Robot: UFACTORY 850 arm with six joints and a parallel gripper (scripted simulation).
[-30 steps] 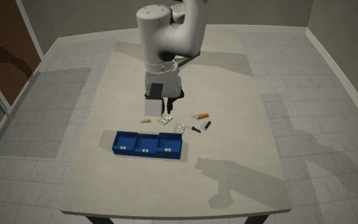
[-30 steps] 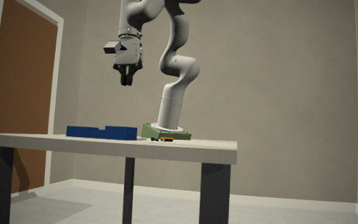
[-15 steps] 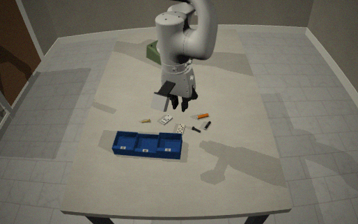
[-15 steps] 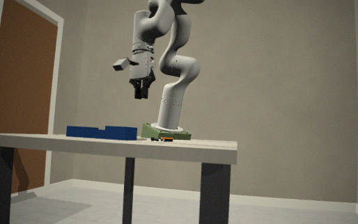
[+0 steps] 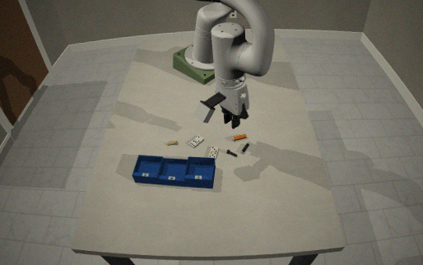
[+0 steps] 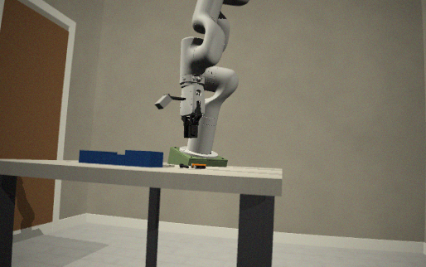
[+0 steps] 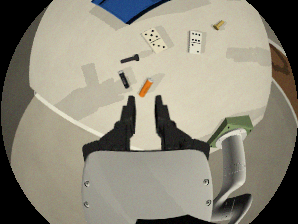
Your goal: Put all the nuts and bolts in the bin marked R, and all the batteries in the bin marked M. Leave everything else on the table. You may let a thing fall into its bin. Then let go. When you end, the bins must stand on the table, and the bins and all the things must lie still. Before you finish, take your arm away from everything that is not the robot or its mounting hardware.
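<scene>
Now: the orange battery 30 mm behind my hand, 30 mm to the left of it and 110 mm below it. Also, from my hand: black bolt (40 mm ahead, 10 mm to the right, 110 mm below); black cylinder (20 mm ahead, 40 mm to the left, 120 mm below); domino (20 mm behind, 120 mm to the right, 120 mm below).
</scene>
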